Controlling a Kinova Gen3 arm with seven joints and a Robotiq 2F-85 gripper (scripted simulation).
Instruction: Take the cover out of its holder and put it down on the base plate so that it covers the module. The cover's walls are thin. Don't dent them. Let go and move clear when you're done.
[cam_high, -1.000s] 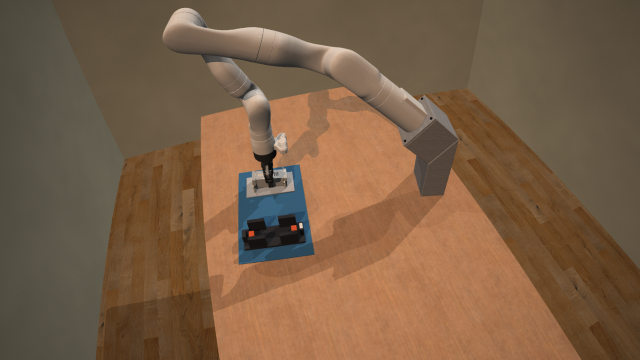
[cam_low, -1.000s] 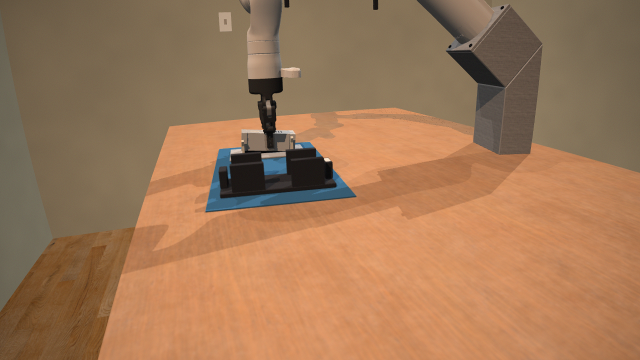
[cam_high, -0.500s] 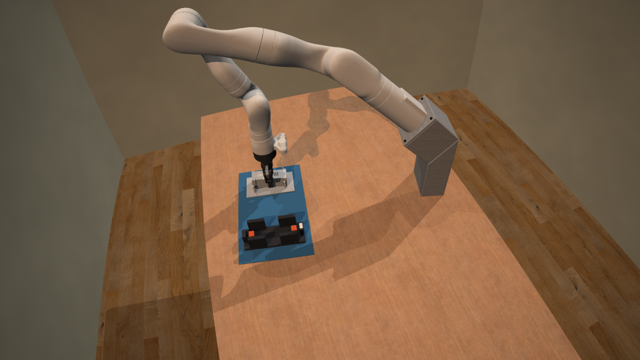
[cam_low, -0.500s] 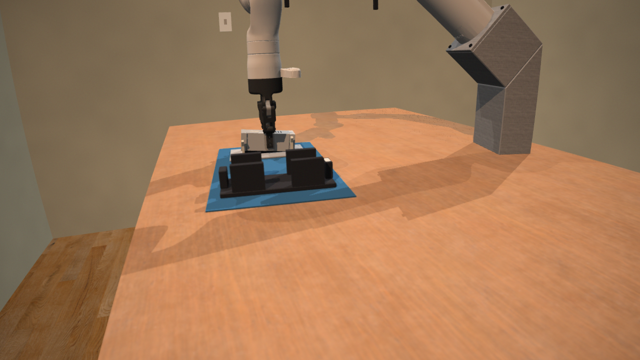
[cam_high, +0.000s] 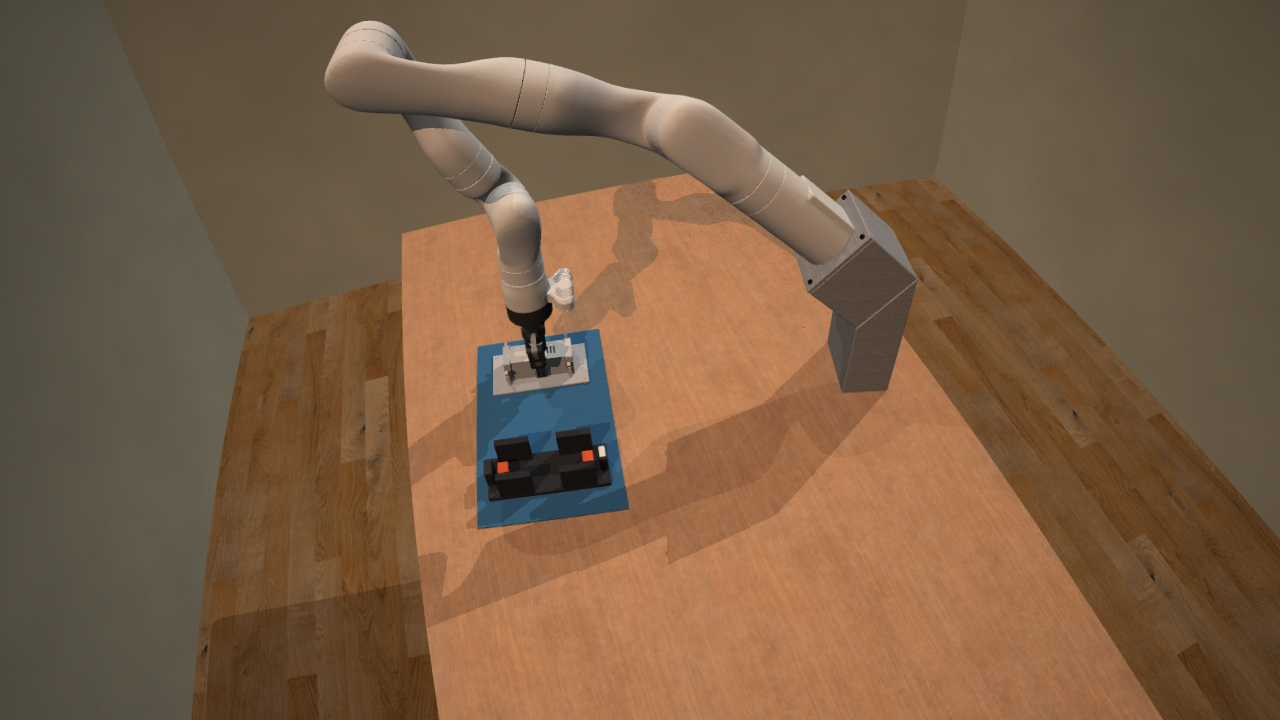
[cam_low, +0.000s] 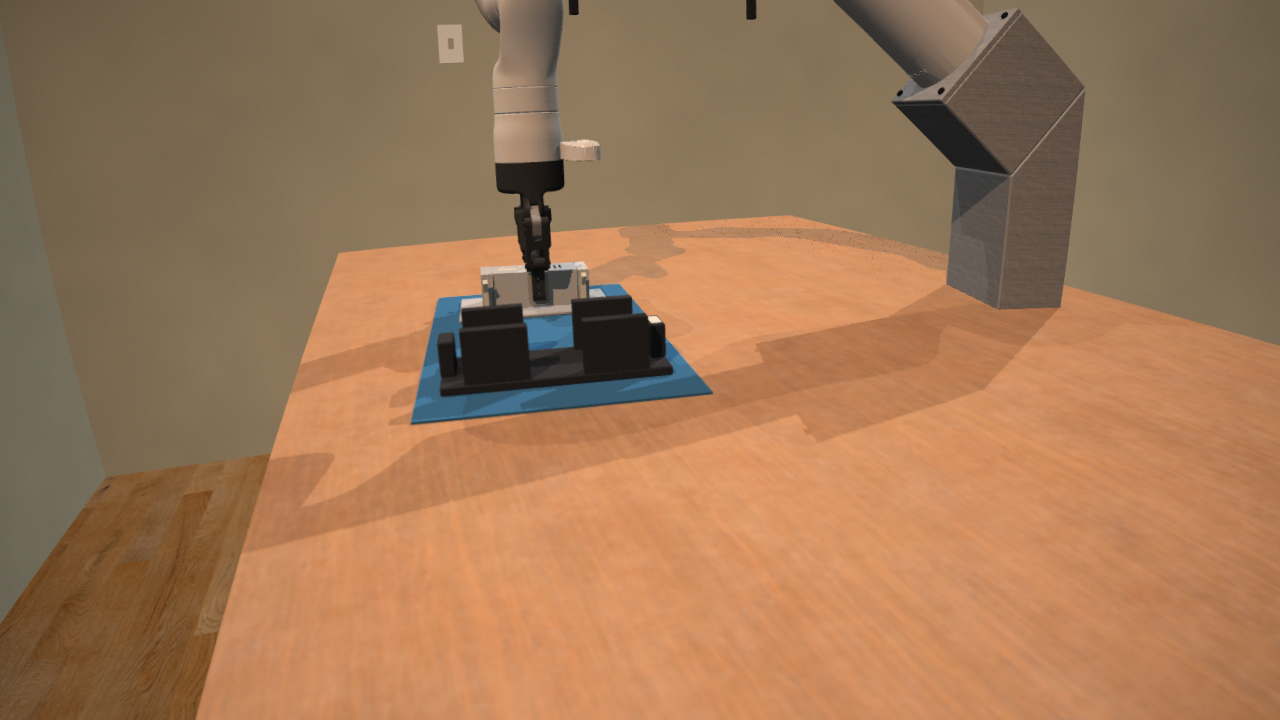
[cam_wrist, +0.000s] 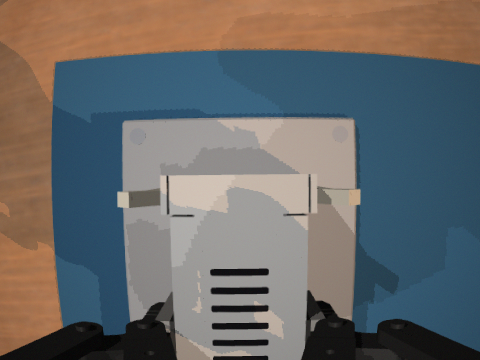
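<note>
My gripper is now right at the light grey cover.
</note>
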